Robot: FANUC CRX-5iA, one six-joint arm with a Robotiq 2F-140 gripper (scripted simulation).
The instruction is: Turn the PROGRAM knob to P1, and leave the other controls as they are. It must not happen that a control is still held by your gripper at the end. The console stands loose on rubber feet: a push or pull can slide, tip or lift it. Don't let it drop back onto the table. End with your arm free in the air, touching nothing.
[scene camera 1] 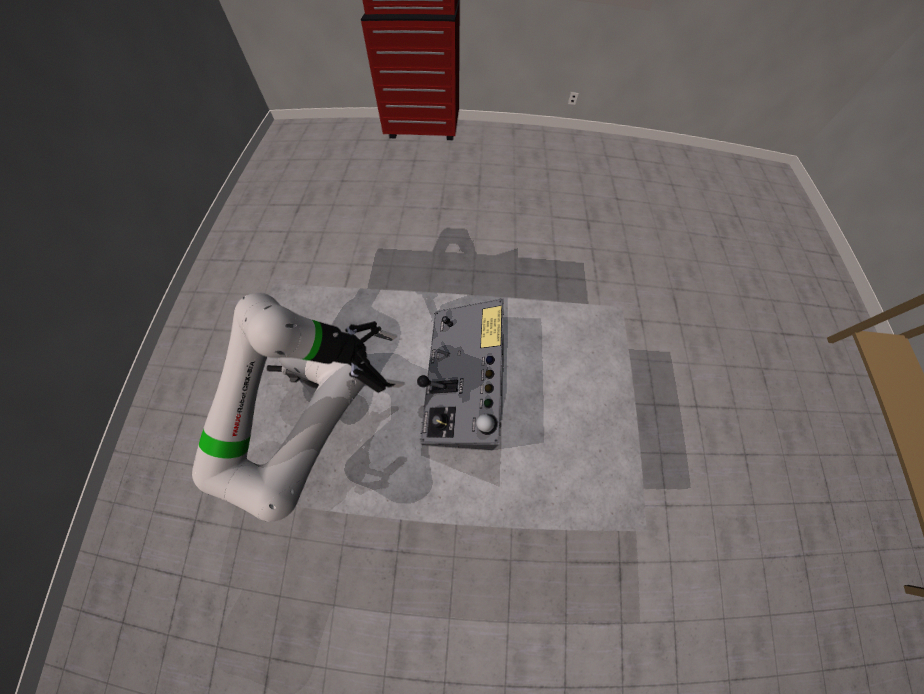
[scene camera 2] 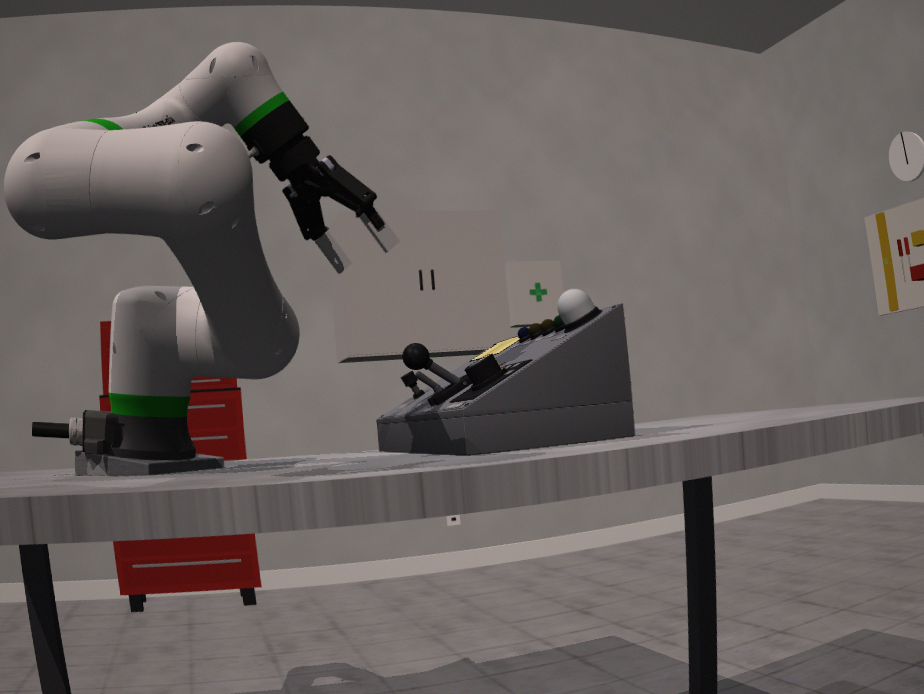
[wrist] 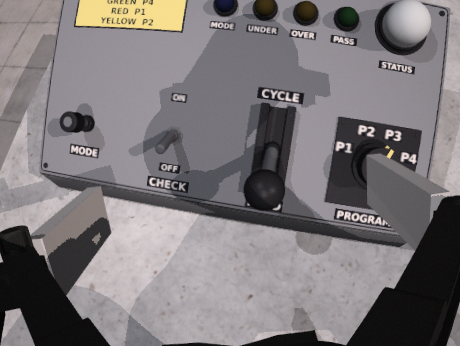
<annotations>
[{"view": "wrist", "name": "my gripper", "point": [235,195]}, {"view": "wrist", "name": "grey sloped console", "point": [355,83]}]
</annotations>
